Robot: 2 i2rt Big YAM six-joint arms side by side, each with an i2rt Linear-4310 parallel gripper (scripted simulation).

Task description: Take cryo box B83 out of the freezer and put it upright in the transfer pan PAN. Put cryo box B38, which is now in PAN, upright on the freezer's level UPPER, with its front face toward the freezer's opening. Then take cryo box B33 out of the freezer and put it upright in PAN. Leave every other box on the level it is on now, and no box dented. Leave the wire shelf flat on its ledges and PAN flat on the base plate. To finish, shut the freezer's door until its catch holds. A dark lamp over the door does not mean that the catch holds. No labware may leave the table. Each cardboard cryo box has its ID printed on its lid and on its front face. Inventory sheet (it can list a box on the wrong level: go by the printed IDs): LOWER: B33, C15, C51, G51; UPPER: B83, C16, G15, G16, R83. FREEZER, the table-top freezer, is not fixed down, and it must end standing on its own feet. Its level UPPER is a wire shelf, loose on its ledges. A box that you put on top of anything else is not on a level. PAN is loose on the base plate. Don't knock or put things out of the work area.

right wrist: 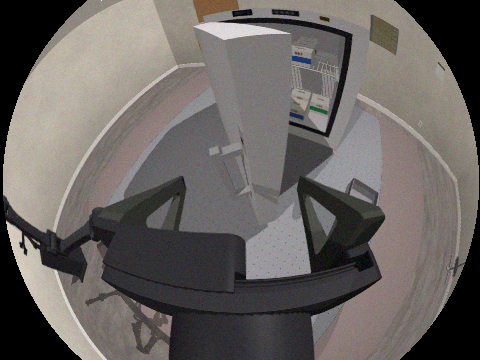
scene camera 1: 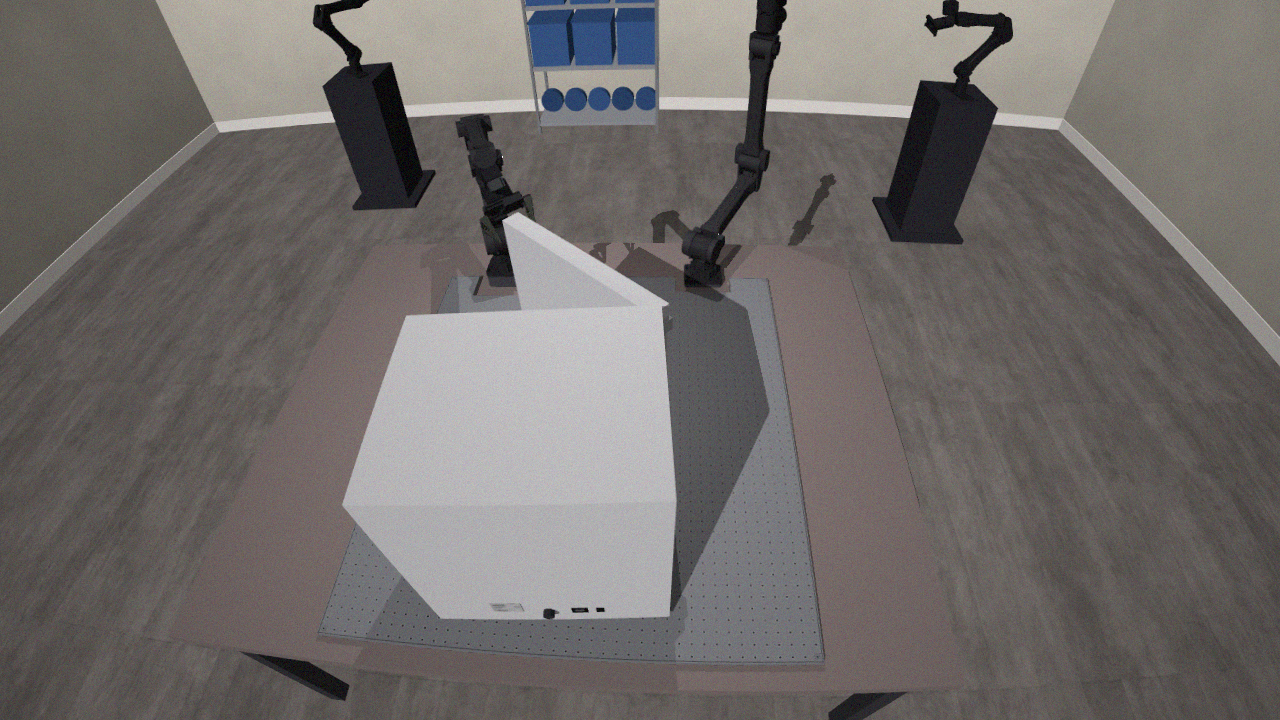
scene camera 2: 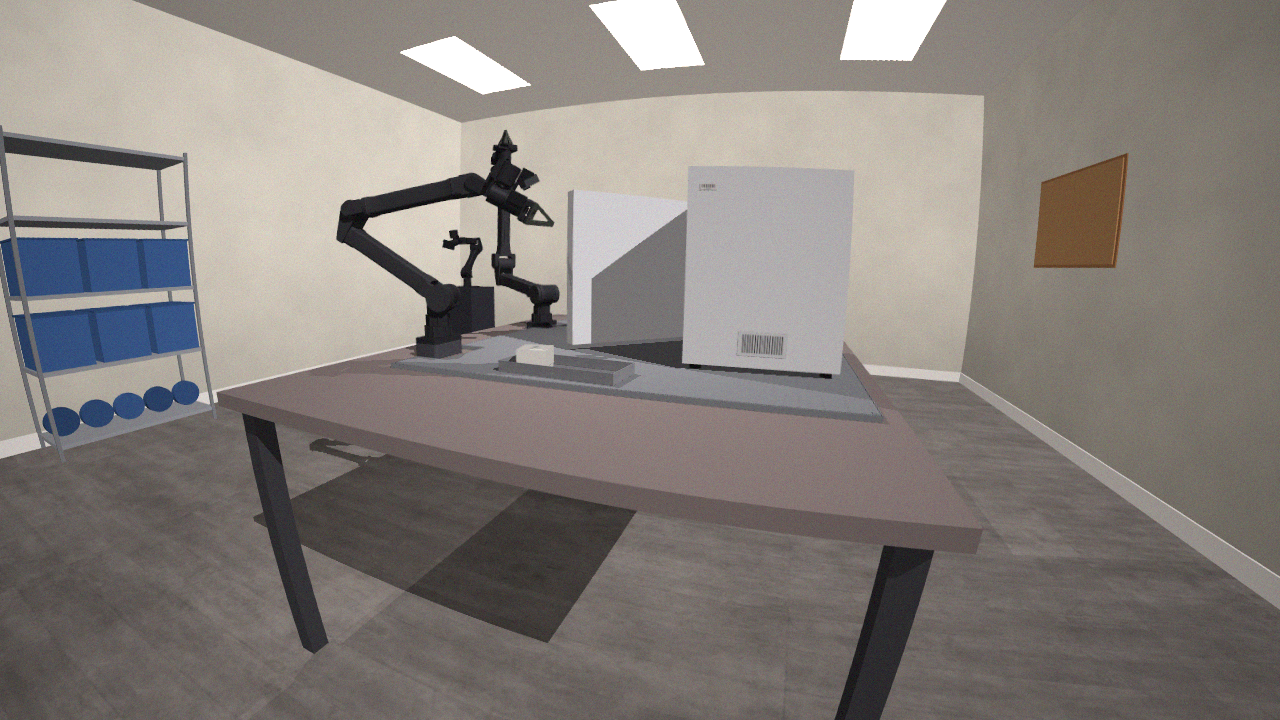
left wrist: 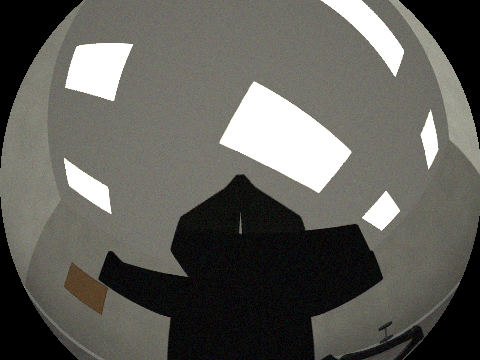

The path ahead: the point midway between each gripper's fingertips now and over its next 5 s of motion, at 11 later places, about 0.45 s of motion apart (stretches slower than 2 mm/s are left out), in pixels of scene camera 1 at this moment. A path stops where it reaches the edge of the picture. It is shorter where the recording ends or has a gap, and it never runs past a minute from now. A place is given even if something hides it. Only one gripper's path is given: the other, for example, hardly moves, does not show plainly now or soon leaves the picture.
My right gripper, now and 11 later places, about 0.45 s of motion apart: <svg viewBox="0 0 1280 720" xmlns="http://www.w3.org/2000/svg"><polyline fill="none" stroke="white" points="519,236 501,237 501,235 503,236 508,240 513,243 517,246 523,249 527,246 535,243 547,238 558,234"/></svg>
